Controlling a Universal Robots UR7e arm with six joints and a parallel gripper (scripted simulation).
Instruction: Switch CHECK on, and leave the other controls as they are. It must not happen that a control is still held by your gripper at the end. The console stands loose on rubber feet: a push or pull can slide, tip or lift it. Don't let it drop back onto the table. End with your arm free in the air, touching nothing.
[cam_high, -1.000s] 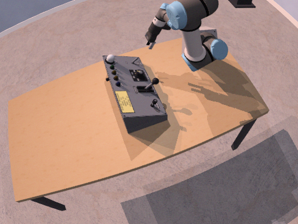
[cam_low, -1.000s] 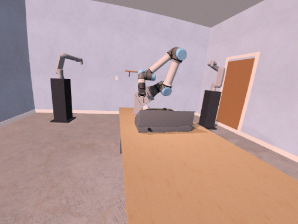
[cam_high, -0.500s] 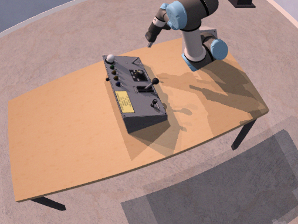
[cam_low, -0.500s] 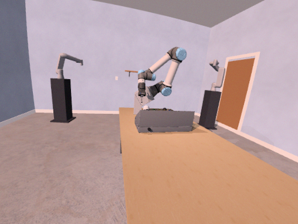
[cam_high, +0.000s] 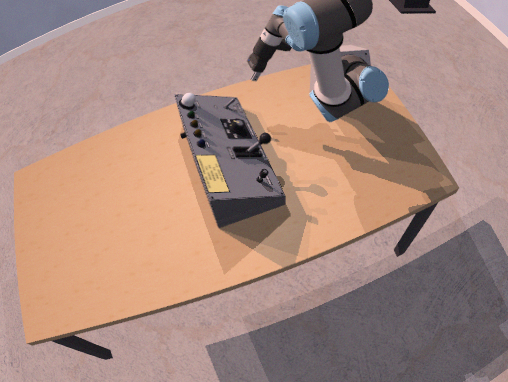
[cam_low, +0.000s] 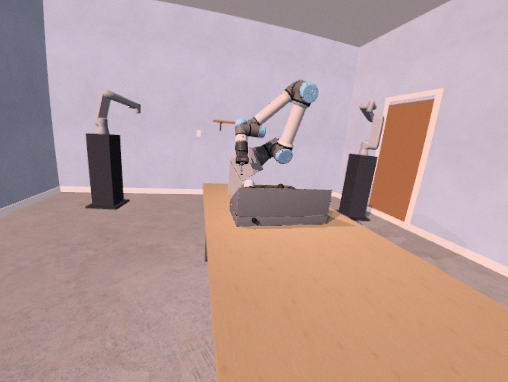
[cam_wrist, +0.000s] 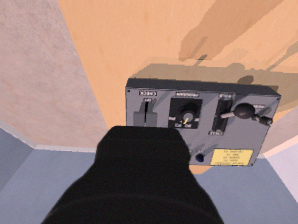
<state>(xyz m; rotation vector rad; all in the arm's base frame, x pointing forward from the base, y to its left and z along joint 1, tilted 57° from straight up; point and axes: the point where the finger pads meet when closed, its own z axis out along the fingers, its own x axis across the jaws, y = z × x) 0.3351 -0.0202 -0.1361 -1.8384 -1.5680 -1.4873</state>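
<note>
Right now my hand is 110 mm short of the check toggle, 110 mm above it and 10 mm to the right of it. The rest, counted from my hand: rotary selector (130 mm to the left, 110 mm ahead, 100 mm below); black-ball lever (250 mm to the left, 100 mm below, 60 mm ahead); grey console (200 mm to the left, 130 mm below, 130 mm ahead).
</note>
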